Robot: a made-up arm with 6 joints.
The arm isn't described. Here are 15 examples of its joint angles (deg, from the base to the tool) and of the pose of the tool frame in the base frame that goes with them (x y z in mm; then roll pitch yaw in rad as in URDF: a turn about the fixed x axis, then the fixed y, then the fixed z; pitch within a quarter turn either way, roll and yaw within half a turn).
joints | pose
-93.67 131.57 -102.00 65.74 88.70 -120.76 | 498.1 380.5 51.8 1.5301 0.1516 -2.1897
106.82 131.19 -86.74 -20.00 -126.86 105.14 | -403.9 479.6 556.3 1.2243 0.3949 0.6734
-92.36 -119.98 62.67 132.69 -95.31 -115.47 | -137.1 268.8 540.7 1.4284 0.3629 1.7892
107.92 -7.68 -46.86 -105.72 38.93 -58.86 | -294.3 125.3 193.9 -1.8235 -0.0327 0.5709
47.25 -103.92 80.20 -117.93 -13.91 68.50 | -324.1 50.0 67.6 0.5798 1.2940 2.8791
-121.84 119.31 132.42 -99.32 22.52 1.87 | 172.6 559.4 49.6 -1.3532 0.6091 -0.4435
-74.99 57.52 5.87 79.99 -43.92 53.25 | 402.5 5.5 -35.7 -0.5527 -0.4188 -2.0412
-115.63 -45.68 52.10 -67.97 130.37 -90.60 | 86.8 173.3 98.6 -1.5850 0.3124 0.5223
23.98 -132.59 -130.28 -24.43 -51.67 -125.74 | 282.9 -114.8 715.1 2.9536 0.8495 0.7651
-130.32 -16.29 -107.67 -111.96 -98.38 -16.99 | -469.4 107.5 -83.1 -0.4643 0.4079 1.4494
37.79 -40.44 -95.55 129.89 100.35 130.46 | 69.0 68.9 255.6 -2.2856 0.8274 -1.1483
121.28 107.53 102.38 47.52 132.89 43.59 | -33.0 415.9 13.1 1.5696 -0.4970 -1.2731
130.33 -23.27 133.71 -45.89 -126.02 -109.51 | 234.8 11.3 -54.2 -1.9509 -0.8369 -0.1602
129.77 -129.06 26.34 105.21 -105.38 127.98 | 178.3 503.7 48.0 -0.1698 0.1067 -1.0106
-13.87 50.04 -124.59 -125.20 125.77 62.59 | 98.4 569.8 184.8 2.4532 -0.6177 -1.3200
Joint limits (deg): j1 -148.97..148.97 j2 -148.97..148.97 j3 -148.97..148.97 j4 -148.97..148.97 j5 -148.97..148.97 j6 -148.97..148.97
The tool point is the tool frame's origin. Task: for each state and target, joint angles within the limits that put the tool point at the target. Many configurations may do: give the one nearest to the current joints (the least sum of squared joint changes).
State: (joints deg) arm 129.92 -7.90 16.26 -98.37 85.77 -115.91
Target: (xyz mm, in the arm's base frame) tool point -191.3 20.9 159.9
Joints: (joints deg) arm 110.14 -0.20 -3.63 -145.95 65.14 -106.14
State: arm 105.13 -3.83 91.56 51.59 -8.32 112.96
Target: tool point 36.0 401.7 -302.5
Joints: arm 118.91 -6.50 102.87 44.18 -16.30 121.29
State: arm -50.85 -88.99 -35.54 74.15 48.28 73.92
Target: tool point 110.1 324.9 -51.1
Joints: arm -64.77 -82.34 10.85 53.95 48.18 58.65
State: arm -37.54 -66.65 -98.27 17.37 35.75 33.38
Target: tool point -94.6 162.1 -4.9
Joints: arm -58.09 -57.22 -114.39 18.12 50.63 33.47
